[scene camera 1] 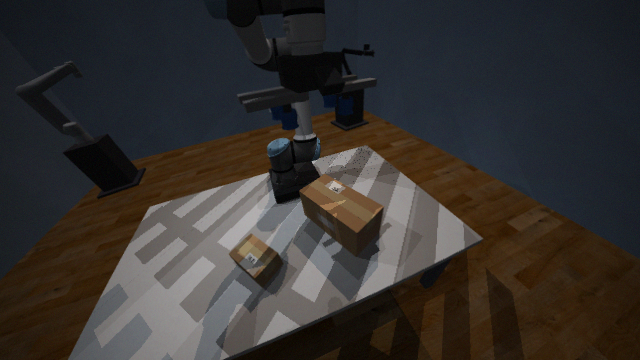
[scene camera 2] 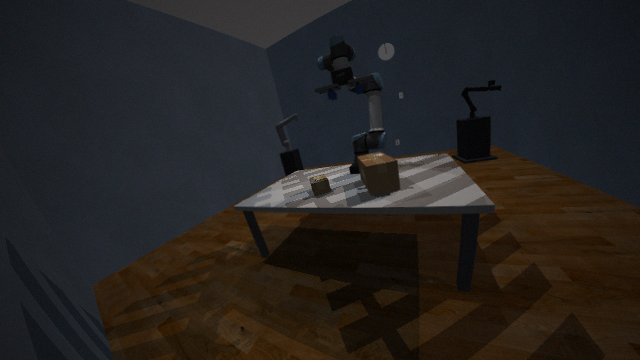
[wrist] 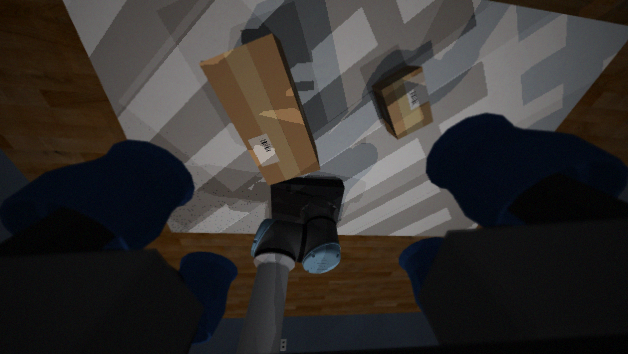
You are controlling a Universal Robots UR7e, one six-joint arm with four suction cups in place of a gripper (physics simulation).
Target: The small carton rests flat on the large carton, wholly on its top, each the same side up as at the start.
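Seen in the pictures: end effector, tool point: (scene camera 1: pixel 312 114) (scene camera 2: pixel 346 95) (wrist: pixel 313 224); arm's base, origin of the base link: (scene camera 1: pixel 285 179) (wrist: pixel 319 211).
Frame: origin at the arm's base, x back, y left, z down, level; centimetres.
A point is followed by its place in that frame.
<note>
The small carton (scene camera 1: pixel 255 258) @[x -40.9, y -26.0, z -2.8 cm] (scene camera 2: pixel 319 185) @[x -45.9, y -23.8, z -0.4 cm] (wrist: pixel 406 103) @[x -39.3, y -25.6, z -2.8 cm] rests flat on the table, apart from the large carton, with a white label on its top. The large carton (scene camera 1: pixel 341 212) @[x -45.7, y 7.4, z -10.4 cm] (scene camera 2: pixel 379 173) @[x -54.4, y 12.5, z -5.5 cm] (wrist: pixel 262 111) @[x -42.0, y 11.5, z -10.4 cm] rests flat on the table near the arm's base, with tape and a white label on its top. My gripper (scene camera 1: pixel 311 107) @[x -43.8, y 2.0, z -46.7 cm] (scene camera 2: pixel 345 91) @[x -43.8, y 2.0, z -46.7 cm], with four blue suction cups, hangs high above the table and touches neither carton. Nothing hangs from the cups, so the gripper is open. In the wrist view the cups show at the left and right sides.
The white table (scene camera 1: pixel 165 240) @[x -2.3, y -64.8, z 5.2 cm] (scene camera 2: pixel 435 197) @[x -65.6, y 34.9, z 5.2 cm] (wrist: pixel 545 45) @[x -50.2, y -67.3, z 5.2 cm] carries both cartons and the arm's dark base (scene camera 1: pixel 287 186) @[x -7.4, y -1.6, z -0.6 cm] (wrist: pixel 307 197) @[x -7.3, y 4.0, z 0.3 cm]. A grey arm on a dark pedestal (scene camera 1: pixel 106 165) (scene camera 2: pixel 291 162) and a black arm on another pedestal (scene camera 1: pixel 350 109) (scene camera 2: pixel 473 138) stand on the floor beyond the table.
</note>
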